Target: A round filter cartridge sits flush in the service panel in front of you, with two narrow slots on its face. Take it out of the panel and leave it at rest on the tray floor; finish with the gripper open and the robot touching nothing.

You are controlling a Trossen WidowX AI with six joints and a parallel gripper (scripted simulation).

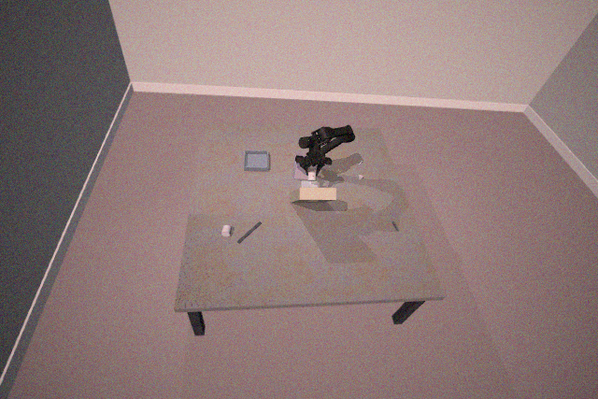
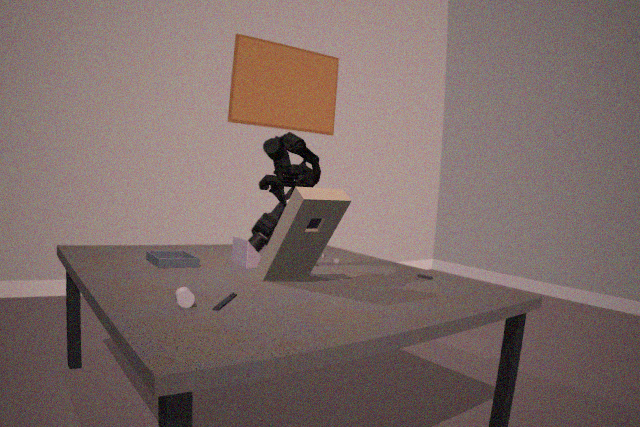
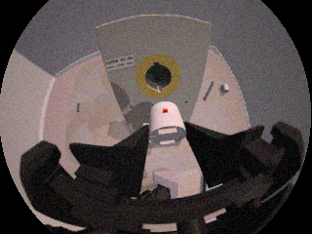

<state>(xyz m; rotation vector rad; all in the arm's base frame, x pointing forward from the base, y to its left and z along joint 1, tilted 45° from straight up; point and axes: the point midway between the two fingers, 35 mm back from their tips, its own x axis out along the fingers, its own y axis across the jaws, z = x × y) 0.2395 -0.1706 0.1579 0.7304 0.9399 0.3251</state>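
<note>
The blue-grey tray is 340 mm behind my gripper tip, 270 mm to the right of it and 230 mm below it. The rest, counted from my gripper tip: short dark piece (180 mm ahead, 500 mm to the left, 240 mm below); round filter cartridge (right at my gripper tip); tan service panel (50 mm ahead, 90 mm below).
</note>
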